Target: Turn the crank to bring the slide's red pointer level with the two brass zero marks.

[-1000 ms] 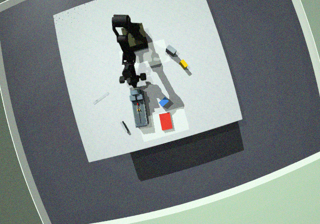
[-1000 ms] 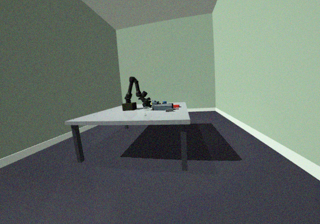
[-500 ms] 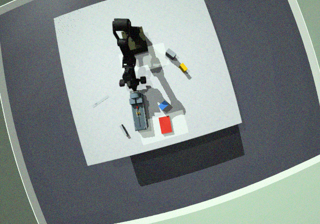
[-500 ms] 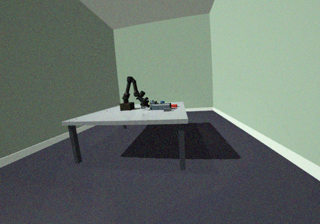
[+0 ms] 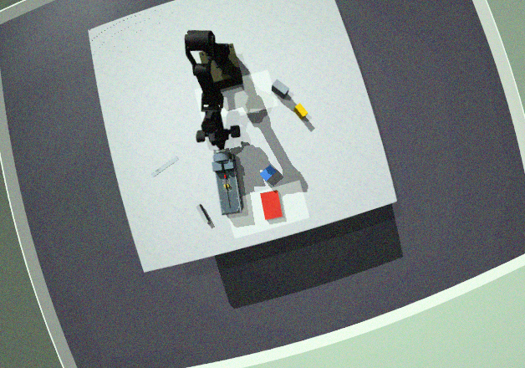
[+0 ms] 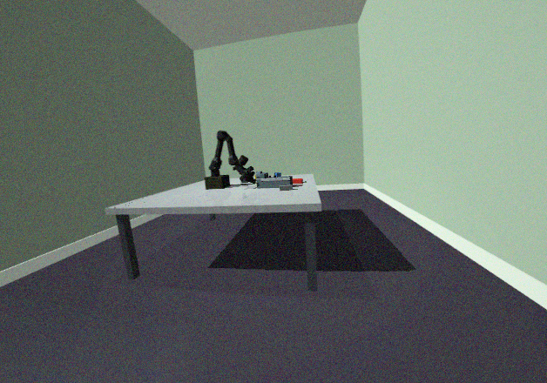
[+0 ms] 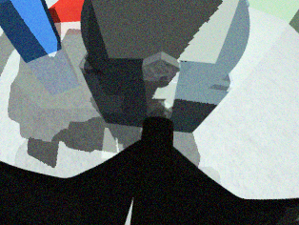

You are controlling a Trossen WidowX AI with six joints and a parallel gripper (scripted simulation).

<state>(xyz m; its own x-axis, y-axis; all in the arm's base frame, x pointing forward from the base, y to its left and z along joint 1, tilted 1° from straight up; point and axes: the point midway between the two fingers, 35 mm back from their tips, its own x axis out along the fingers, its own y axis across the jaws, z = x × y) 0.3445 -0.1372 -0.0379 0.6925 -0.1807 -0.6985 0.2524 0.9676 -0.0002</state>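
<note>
My gripper tip is now 2 cm past the crank handle and 3 cm below it. The rest, counted from my gripper tip: red pointer 12 cm ahead, 2 cm to the right, 5 cm above; then blue block 18 cm ahead, 15 cm to the left, 1 cm above; then pale strip 3 cm behind, 29 cm to the right, 3 cm below.
</note>
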